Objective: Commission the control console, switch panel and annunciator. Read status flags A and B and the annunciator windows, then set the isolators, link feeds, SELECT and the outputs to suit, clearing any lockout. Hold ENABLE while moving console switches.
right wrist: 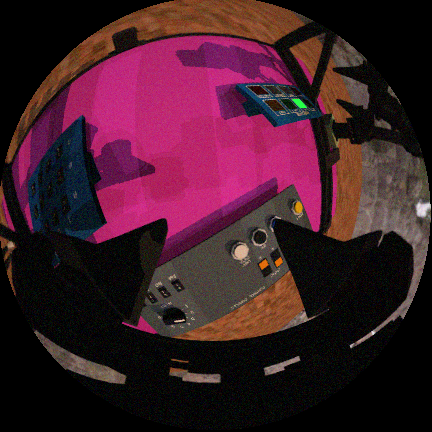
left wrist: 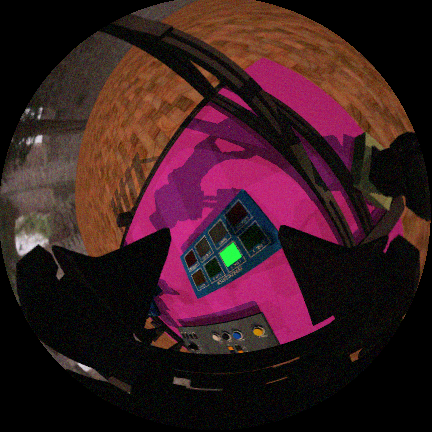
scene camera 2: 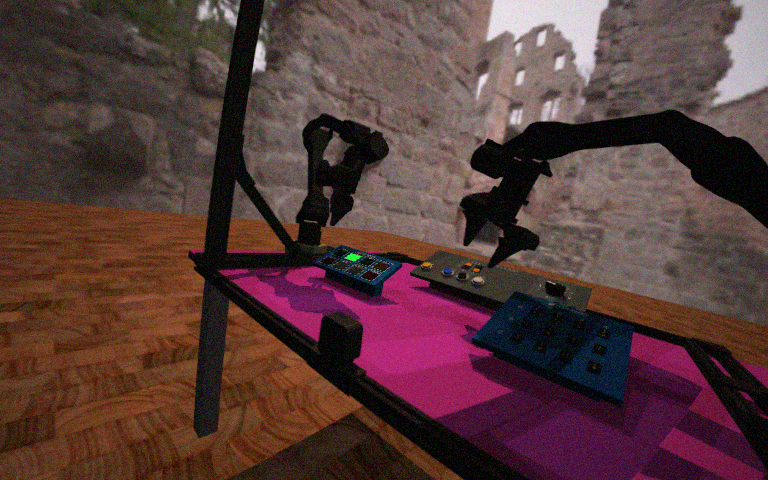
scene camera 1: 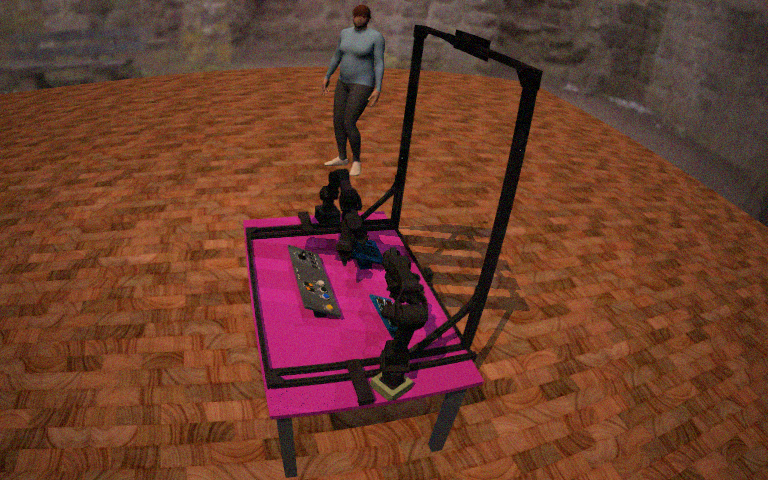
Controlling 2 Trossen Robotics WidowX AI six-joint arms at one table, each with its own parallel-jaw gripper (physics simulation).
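The grey control console carries yellow, blue, black and white buttons, two orange-marked rockers, small switches and a black knob. The blue annunciator has one window lit bright green; its others are dark. The blue switch panel holds rows of black switches. My left gripper is open above the annunciator. My right gripper is open above the console; its fingers hide parts of the console. Small labels are unclear.
A black gantry frame rises along one long side of the magenta table. Black rails border the tabletop. A black block sits on the near rail in scene camera 2. A person stands beyond the table.
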